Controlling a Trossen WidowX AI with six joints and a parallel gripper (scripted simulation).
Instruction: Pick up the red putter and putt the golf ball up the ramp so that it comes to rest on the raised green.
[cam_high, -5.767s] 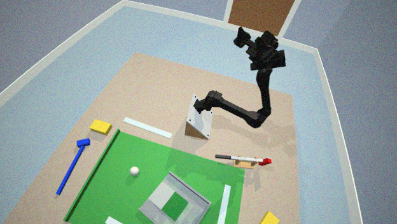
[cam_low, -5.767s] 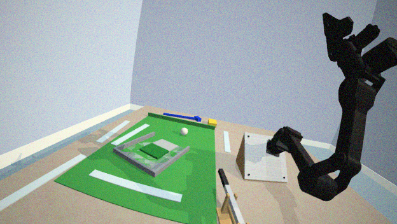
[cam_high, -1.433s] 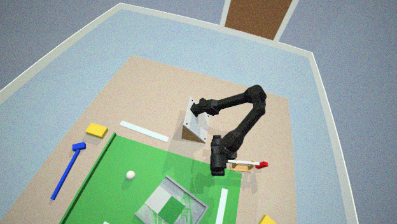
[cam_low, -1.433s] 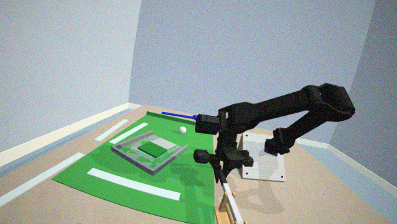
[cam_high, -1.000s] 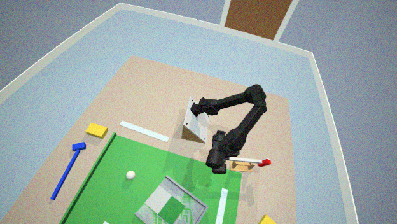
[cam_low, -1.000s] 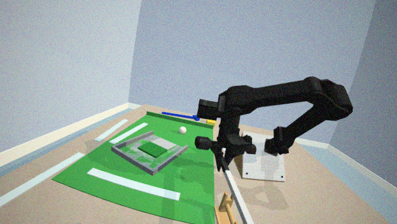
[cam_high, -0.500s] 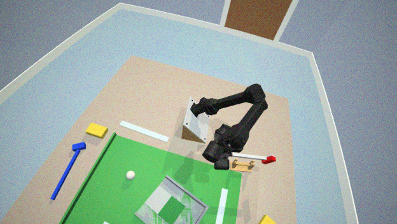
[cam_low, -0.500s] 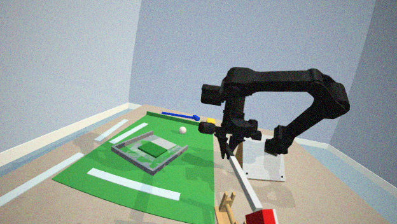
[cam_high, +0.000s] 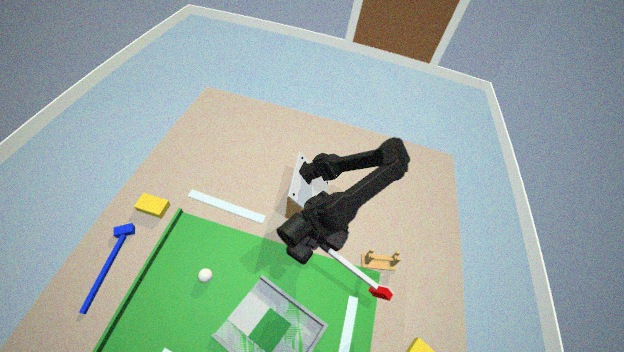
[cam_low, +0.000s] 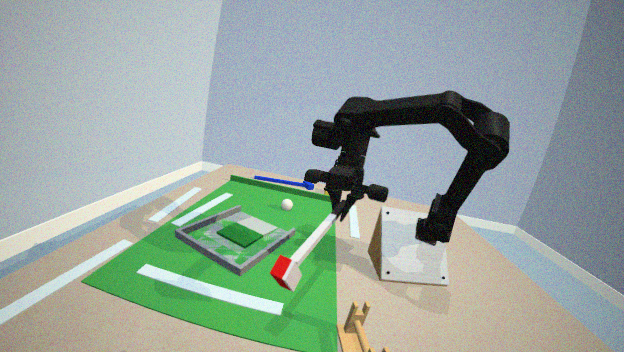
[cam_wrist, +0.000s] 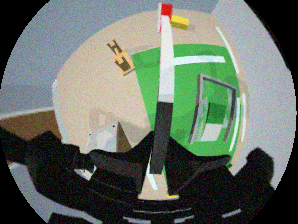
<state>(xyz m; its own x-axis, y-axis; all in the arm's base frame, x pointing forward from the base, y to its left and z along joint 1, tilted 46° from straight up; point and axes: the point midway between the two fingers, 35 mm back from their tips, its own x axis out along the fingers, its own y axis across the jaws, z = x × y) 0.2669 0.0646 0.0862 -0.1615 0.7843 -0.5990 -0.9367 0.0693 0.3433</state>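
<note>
Now: gripper tip 3 cm short of the red putter, 11 cm to the right of it and 1 cm below it. From my gripper tip the other things lie so: white golf ball: 17 cm ahead, 28 cm to the right, 11 cm below; then green mat: 22 cm ahead, 11 cm to the right, 13 cm below; then wooden putter stand: 8 cm behind, 23 cm to the left, 10 cm below.
</note>
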